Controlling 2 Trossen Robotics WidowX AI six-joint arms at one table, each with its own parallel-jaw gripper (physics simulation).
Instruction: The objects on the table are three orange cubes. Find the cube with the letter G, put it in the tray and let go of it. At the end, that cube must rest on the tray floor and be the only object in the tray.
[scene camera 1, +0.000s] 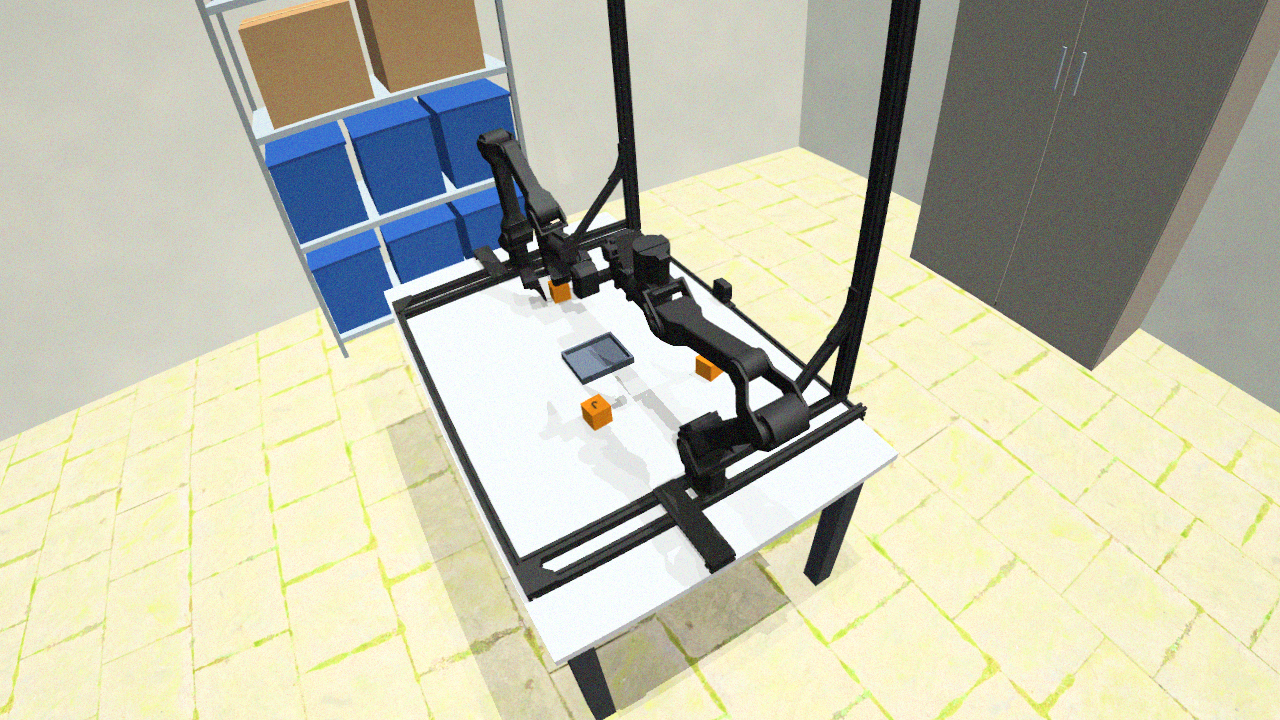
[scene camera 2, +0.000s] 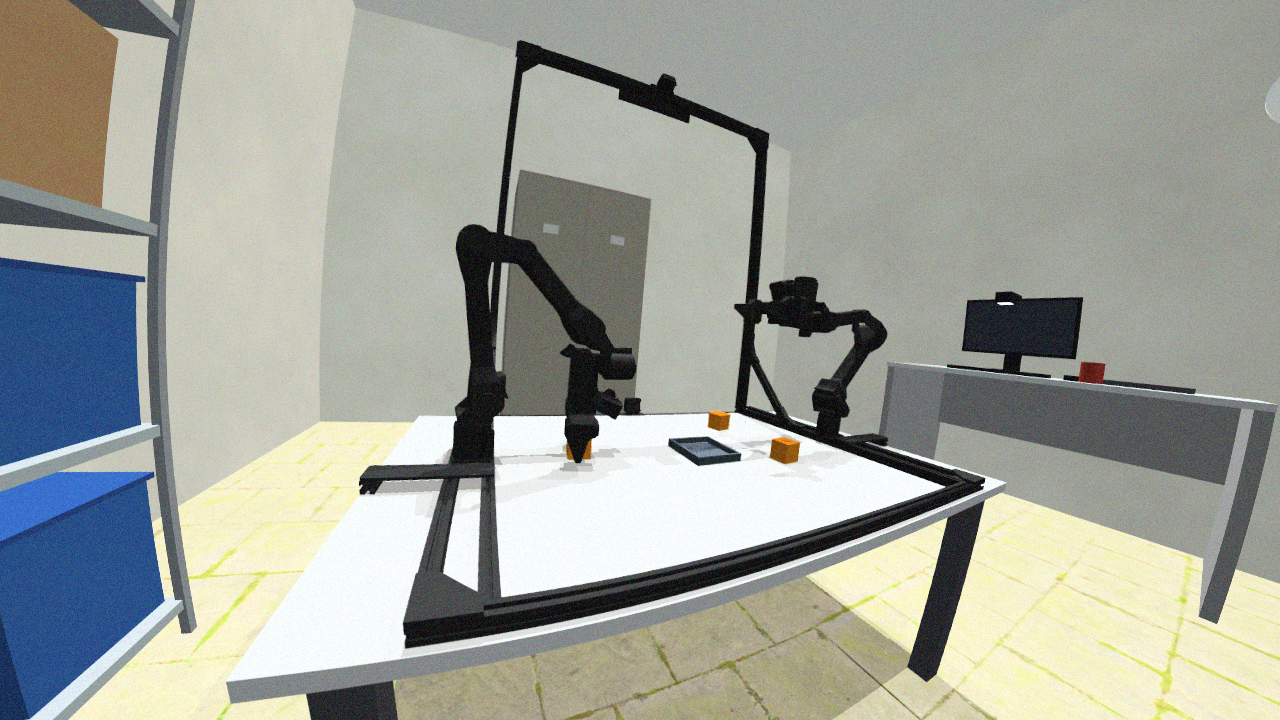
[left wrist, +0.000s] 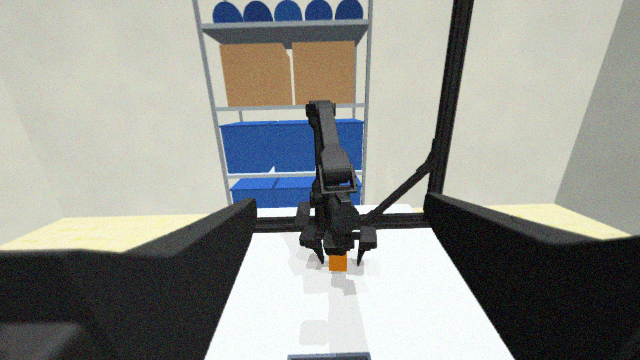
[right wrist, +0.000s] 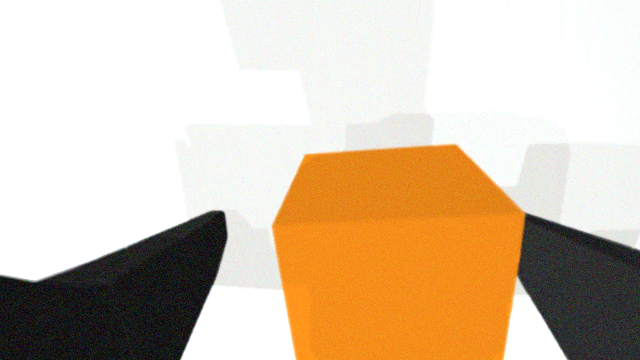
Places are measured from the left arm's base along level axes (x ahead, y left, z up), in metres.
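Pixels of known places: left gripper, between the fingertips: (scene camera 1: 599, 244) (scene camera 2: 746, 305) (left wrist: 340, 203); right gripper, between the fingertips: (scene camera 1: 562, 295) (scene camera 2: 577, 453) (left wrist: 340, 263) (right wrist: 363, 224); left arm's base, origin of its link: (scene camera 1: 707, 481) (scene camera 2: 827, 434); right arm's base, origin of its link: (scene camera 1: 520, 262) (scene camera 2: 472, 456) (left wrist: 323, 220).
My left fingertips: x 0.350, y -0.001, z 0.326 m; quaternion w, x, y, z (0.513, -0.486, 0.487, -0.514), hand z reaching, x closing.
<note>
For each thing: its middle in the pictures, then the offset to it from my left fingertips.
- orange cube, middle of its body: (right wrist: 387, 255) (scene camera 2: 578, 445) (scene camera 1: 559, 290) (left wrist: 338, 257) dz -0.323, dx +0.363, dy -0.032 m
- second cube, middle of its body: (scene camera 1: 596, 412) (scene camera 2: 784, 450) dz -0.323, dx -0.083, dy +0.089 m
- third cube, middle of its body: (scene camera 1: 709, 364) (scene camera 2: 718, 420) dz -0.323, dx -0.095, dy -0.184 m
- tray, middle of its body: (scene camera 1: 597, 357) (scene camera 2: 703, 449) dz -0.336, dx +0.083, dy +0.003 m
An orange cube (scene camera 1: 559, 289) (scene camera 2: 571, 454) (left wrist: 338, 263) (right wrist: 400, 280) stands on the table between the fingers of my right gripper (scene camera 1: 562, 295) (scene camera 2: 580, 458) (left wrist: 340, 263) (right wrist: 363, 224), which is open and low around it. In the right wrist view the cube is nearer the right-hand finger; no letter shows on its visible faces. A second cube (scene camera 1: 597, 411) (scene camera 2: 785, 450) has a dark mark on top, too small to read surely. A third cube (scene camera 1: 707, 367) (scene camera 2: 718, 420) shows no readable letter. The tray (scene camera 1: 608, 370) (scene camera 2: 684, 454) (left wrist: 329, 356) is empty. My left gripper (scene camera 2: 739, 307) is open and empty, high above the table.
My left arm (scene camera 1: 716, 340) reaches over the table beside the third cube. A black frame post (scene camera 1: 881, 179) (scene camera 2: 759, 223) stands at the table's edge. A shelf rack (scene camera 1: 514, 98) with blue bins stands beyond the table.
</note>
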